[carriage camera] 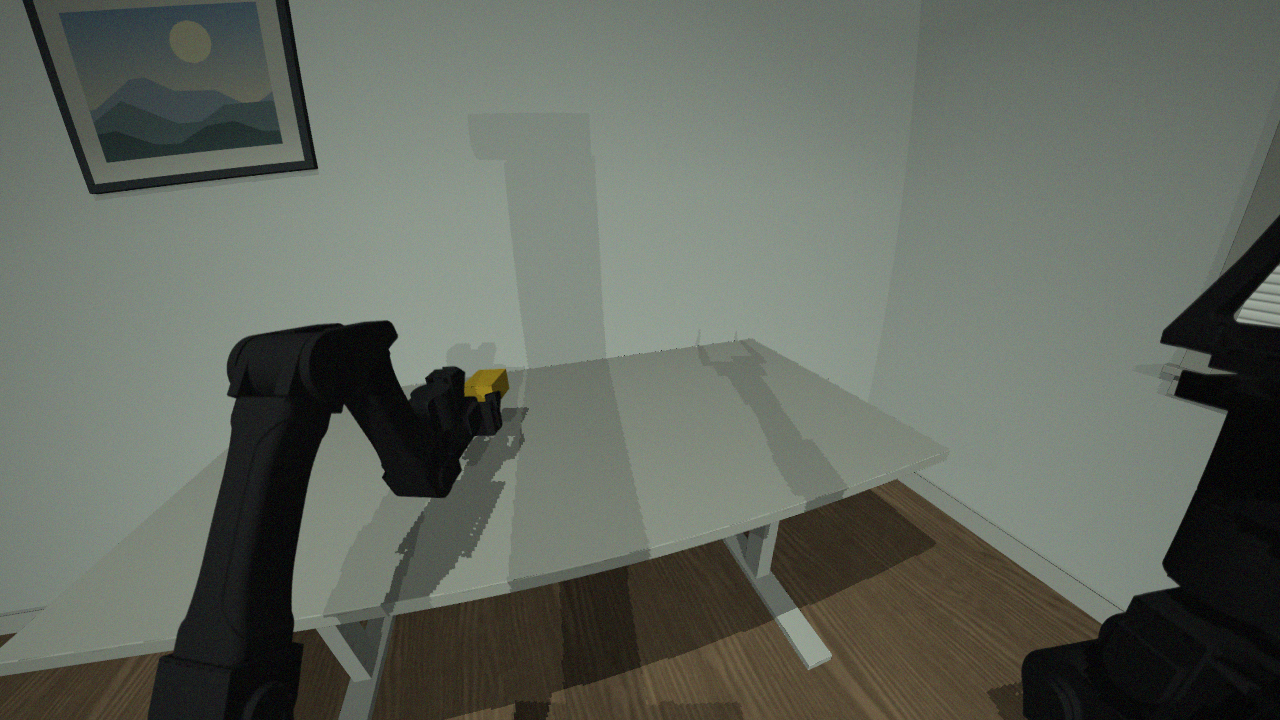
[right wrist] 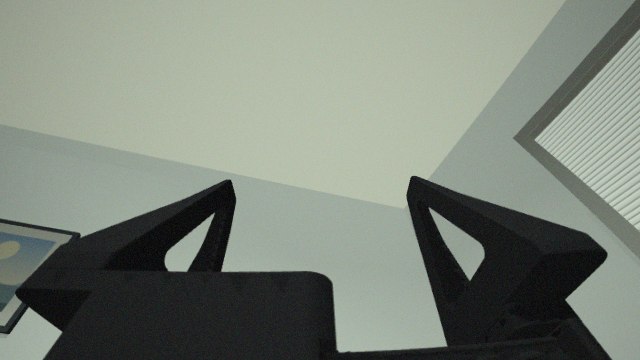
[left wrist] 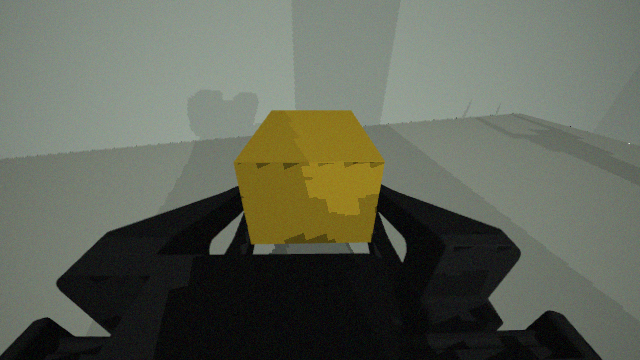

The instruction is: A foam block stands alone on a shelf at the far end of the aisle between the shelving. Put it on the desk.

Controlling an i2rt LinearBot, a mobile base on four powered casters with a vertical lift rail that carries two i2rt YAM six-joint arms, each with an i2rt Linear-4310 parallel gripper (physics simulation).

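Places are measured from the left arm's base along level axes (x ahead, y left, z up), in centimetres.
Pixels of known places: left gripper, fingertip midpoint: (carriage camera: 484, 394) (left wrist: 311, 186); right gripper, fingertip midpoint: (right wrist: 321, 187).
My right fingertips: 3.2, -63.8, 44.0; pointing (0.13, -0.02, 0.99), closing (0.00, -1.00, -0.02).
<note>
Ahead of a thing's pixels: the offset from my right fingertips to its top centre, as dx, dy, dz. "spot": to the spot under its first point. Level surfaces: height alone.
The yellow foam block @(+56.2, +64.5, -31.3) (carriage camera: 484, 384) (left wrist: 310, 190) is held between the fingers of my left gripper (carriage camera: 480, 395) (left wrist: 311, 186). In the carriage camera the block shows over the left part of the pale desk @(dz -46.3) (carriage camera: 698, 429) (left wrist: 575, 210). The gap between block and desk top is hard to judge; the gripper's shadow falls on the desk beside and below it. The hidden sides of the block are behind the fingers. My right gripper (right wrist: 321, 187) is open and empty, tilted up toward the ceiling. The shelf does not show.
The desk's back edge lies along the wall (carriage camera: 733, 223). A framed picture (carriage camera: 170, 116) (right wrist: 25, 260) hangs on that wall. Desk legs (carriage camera: 787, 617) stand on the wooden floor @(dz -118.2) (carriage camera: 895, 573). A window with blinds @(spot: +34.9, -114.9, +65.7) (right wrist: 600, 125) shows at the right of the right wrist view.
</note>
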